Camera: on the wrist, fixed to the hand. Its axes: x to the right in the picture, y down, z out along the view.
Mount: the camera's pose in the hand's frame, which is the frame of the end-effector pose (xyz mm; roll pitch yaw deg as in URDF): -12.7 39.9 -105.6 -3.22 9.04 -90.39
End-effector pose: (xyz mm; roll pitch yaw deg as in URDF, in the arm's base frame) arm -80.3 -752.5 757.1 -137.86 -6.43 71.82
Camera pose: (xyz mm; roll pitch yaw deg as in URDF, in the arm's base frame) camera 9.4 -801.3 806.9 166.19 -50.66 170.34
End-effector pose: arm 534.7 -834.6 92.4 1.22 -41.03 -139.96
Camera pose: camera 516.5 -904.9 5.1 38.29 7.98 136.53
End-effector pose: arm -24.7 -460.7 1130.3 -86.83 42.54 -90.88
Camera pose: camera -127.3 -418.9 1105.2 -80.09 -46.44 -108.75
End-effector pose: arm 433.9 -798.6 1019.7 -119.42 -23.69 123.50
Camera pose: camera 537.2 -752.4 1030.3 124.88 -58.84 -98.79
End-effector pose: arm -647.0 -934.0 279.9 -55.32 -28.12 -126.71
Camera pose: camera -717.9 -921.8 192.0 34.80 -39.36 116.66
